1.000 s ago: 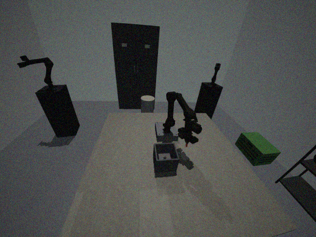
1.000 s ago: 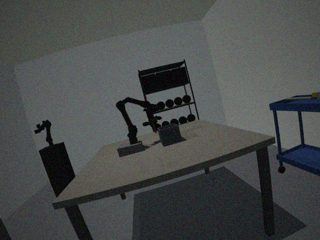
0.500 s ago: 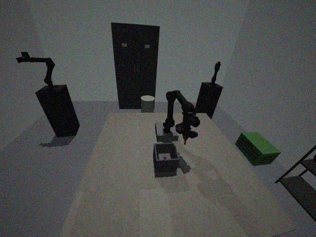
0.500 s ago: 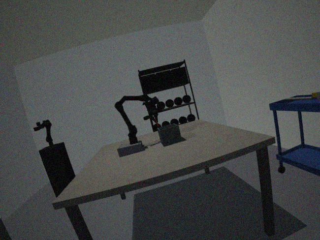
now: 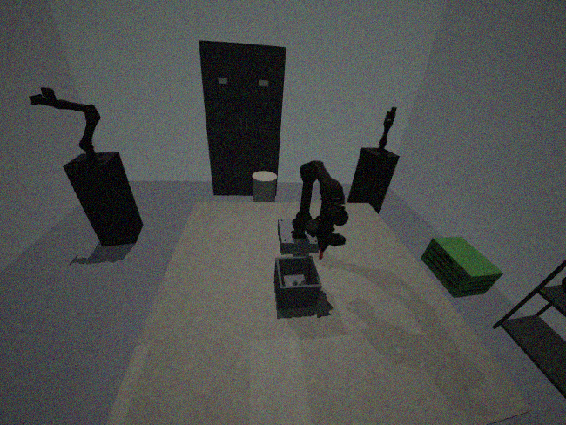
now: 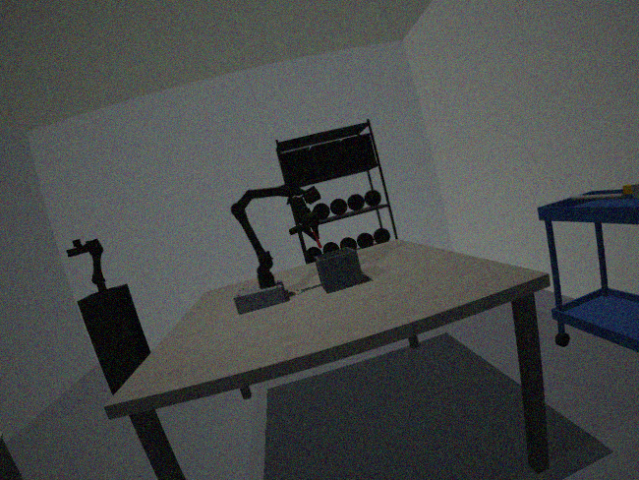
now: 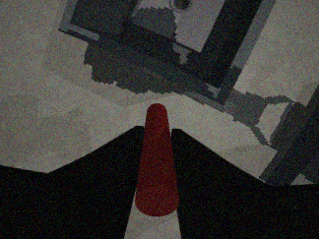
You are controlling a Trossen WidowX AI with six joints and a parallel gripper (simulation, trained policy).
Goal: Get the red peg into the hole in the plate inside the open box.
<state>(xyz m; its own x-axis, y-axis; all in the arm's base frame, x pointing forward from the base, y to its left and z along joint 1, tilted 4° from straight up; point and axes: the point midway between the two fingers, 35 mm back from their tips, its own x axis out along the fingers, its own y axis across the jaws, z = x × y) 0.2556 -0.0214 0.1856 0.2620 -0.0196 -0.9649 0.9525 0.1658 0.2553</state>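
Right now the pale plate is 16 cm below my gripper tip, 11 cm to the right of it and 3 cm ahead of it. Round my gripper tip: red peg right at my gripper tip.
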